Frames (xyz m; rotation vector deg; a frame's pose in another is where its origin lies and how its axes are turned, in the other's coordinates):
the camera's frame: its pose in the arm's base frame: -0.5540 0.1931 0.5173 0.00 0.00 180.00
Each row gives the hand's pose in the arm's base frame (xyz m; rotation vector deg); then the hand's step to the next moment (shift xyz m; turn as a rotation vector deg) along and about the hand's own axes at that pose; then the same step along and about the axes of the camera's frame.
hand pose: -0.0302 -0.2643 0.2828 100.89 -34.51 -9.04
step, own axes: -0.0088 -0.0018 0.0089 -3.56 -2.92 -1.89
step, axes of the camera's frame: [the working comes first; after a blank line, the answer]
step, axes of the arm's base frame: -0.0106 -0.0033 -0.0060 -1.36 3.79 -2.93

0.0106 0.0033 -0.0060 1.36 -3.79 -2.93
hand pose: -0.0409 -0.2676 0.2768 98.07 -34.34 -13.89
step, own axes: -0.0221 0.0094 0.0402 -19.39 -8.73 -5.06
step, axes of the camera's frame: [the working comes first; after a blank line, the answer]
step, axes of the arm's base frame: -0.0400 -0.0240 -0.0039 -11.72 15.30 -10.31

0.0400 0.0240 -0.0039 11.72 -15.30 -10.31
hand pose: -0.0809 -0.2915 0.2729 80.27 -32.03 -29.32
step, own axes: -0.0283 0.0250 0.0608 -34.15 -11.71 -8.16
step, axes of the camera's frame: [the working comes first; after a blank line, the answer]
step, axes of the arm's base frame: -0.0605 -0.0258 0.0282 -21.10 26.76 -14.45

0.0605 0.0258 0.0282 21.10 -26.76 -14.45
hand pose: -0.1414 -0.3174 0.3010 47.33 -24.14 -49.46
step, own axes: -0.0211 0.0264 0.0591 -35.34 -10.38 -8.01
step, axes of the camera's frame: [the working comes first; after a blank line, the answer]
step, axes of the arm's base frame: -0.0366 -0.0005 0.0574 -21.24 28.15 -13.32

0.0366 0.0005 0.0574 21.24 -28.15 -13.32
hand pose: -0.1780 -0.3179 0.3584 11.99 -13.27 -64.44
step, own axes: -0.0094 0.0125 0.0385 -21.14 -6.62 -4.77
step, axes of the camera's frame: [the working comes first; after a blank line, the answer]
step, axes of the arm's base frame: -0.0041 0.0119 0.0396 -13.07 16.66 -8.06

0.0041 -0.0119 0.0396 13.07 -16.66 -8.06
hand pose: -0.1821 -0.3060 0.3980 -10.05 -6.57 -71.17
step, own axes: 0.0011 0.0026 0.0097 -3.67 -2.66 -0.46
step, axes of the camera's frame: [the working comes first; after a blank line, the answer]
step, axes of the arm's base frame: 0.0029 0.0017 0.0095 -3.70 2.49 -0.93

-0.0029 -0.0017 0.0095 3.70 -2.49 -0.93
